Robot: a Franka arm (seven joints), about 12 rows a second.
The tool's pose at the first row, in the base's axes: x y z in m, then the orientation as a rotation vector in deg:
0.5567 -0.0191 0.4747 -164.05 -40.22 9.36
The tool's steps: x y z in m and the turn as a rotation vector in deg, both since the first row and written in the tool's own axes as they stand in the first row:
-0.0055 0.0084 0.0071 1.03 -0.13 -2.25
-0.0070 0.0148 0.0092 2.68 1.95 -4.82
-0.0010 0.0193 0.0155 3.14 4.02 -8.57
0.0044 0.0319 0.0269 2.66 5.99 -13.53
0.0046 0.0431 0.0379 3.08 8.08 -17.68
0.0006 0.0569 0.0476 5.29 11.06 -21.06
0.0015 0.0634 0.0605 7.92 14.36 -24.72
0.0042 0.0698 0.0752 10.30 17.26 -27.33
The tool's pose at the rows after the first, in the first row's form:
0.5545 -0.0279 0.4664 -162.17 -43.13 9.54
0.5557 -0.0338 0.4631 -159.26 -45.80 6.71
0.5621 -0.0339 0.4556 -156.80 -50.37 3.40
0.5708 -0.0406 0.4415 -154.39 -56.80 -0.22
0.5743 -0.0485 0.4284 -151.33 -61.66 -3.57
0.5755 -0.0609 0.4163 -146.81 -64.48 -7.33
0.5772 -0.0641 0.4023 -141.57 -67.21 -11.28
0.5802 -0.0661 0.3865 -137.20 -68.70 -14.52

